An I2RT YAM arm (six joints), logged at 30 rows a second.
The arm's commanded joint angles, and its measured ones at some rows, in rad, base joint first. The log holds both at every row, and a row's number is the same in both.
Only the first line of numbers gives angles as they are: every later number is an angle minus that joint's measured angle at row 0.
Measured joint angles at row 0:
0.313, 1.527, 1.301, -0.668, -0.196, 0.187
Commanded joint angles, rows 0 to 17:
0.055, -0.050, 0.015, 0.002, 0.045, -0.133
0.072, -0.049, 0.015, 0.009, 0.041, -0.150
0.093, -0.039, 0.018, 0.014, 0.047, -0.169
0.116, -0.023, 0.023, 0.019, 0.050, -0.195
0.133, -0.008, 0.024, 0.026, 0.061, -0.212
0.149, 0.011, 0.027, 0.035, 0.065, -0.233
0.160, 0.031, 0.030, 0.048, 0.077, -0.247
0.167, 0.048, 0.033, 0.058, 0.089, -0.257
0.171, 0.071, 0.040, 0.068, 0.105, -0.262
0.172, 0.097, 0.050, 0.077, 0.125, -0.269
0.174, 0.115, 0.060, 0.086, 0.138, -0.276
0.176, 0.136, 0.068, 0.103, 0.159, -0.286
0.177, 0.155, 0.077, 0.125, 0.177, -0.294
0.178, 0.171, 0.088, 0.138, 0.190, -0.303
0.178, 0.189, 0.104, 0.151, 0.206, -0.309
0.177, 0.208, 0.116, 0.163, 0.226, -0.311
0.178, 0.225, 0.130, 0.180, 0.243, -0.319
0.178, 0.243, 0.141, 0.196, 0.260, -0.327
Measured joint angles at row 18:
0.175, 0.220, 0.085, 0.105, 0.170, -0.281
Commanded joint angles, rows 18 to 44:
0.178, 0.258, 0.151, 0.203, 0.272, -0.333
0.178, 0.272, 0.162, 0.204, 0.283, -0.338
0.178, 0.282, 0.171, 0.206, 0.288, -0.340
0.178, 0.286, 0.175, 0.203, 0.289, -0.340
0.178, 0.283, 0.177, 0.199, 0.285, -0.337
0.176, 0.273, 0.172, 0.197, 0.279, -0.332
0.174, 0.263, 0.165, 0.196, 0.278, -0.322
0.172, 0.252, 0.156, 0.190, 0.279, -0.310
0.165, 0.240, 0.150, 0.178, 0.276, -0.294
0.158, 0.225, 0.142, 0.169, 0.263, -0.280
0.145, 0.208, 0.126, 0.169, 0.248, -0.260
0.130, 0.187, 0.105, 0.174, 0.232, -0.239
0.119, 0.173, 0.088, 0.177, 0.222, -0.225
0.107, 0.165, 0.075, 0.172, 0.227, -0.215
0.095, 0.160, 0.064, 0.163, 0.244, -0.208
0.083, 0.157, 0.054, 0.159, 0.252, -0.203
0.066, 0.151, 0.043, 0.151, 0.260, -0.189
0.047, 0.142, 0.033, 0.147, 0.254, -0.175
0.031, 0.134, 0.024, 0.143, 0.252, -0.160
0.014, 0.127, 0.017, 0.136, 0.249, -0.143
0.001, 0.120, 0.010, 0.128, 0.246, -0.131
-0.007, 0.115, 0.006, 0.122, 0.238, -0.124
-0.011, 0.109, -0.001, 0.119, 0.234, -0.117
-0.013, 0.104, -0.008, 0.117, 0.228, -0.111
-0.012, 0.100, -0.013, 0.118, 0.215, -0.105
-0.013, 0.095, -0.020, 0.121, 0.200, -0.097
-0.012, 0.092, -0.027, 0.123, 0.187, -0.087
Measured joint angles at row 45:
-0.011, 0.129, -0.012, 0.139, 0.220, -0.134
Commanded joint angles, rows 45 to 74:
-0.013, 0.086, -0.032, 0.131, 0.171, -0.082
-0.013, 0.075, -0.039, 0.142, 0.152, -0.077
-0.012, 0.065, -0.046, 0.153, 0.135, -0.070
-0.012, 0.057, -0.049, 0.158, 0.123, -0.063
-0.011, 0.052, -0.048, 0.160, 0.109, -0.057
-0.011, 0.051, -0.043, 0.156, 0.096, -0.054
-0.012, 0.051, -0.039, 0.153, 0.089, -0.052
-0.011, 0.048, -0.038, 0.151, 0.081, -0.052
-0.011, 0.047, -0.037, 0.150, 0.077, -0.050
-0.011, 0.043, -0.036, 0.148, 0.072, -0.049
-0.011, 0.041, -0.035, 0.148, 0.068, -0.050
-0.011, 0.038, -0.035, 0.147, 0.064, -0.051
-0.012, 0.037, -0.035, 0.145, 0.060, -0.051
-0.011, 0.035, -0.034, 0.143, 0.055, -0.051
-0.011, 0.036, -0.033, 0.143, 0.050, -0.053
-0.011, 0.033, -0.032, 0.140, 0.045, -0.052
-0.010, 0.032, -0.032, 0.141, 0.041, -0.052
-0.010, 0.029, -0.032, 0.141, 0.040, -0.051
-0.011, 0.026, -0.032, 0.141, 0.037, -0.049
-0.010, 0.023, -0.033, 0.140, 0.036, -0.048
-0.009, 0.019, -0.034, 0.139, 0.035, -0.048
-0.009, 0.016, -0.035, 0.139, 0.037, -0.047
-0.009, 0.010, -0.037, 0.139, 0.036, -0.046
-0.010, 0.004, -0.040, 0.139, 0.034, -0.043
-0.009, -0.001, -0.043, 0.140, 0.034, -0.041
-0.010, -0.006, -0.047, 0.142, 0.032, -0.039
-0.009, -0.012, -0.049, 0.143, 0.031, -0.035
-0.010, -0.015, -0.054, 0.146, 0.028, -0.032
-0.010, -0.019, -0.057, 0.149, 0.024, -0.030
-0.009, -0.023, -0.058, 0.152, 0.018, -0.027
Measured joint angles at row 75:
-0.014, 0.009, -0.048, 0.142, 0.039, -0.042
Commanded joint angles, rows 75 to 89:
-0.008, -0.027, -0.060, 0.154, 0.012, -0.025
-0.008, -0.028, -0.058, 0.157, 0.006, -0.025
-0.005, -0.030, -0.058, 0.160, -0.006, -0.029
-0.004, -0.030, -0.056, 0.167, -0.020, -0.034
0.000, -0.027, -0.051, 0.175, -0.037, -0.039
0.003, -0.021, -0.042, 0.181, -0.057, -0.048
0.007, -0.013, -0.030, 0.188, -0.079, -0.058
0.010, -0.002, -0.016, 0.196, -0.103, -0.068
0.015, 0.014, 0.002, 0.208, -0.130, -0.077
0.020, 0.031, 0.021, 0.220, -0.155, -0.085
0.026, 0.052, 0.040, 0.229, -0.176, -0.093
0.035, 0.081, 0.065, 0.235, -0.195, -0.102
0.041, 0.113, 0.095, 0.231, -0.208, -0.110
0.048, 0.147, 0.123, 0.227, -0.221, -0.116
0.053, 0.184, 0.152, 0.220, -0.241, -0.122
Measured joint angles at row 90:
0.035, 0.115, 0.089, 0.186, -0.149, -0.087
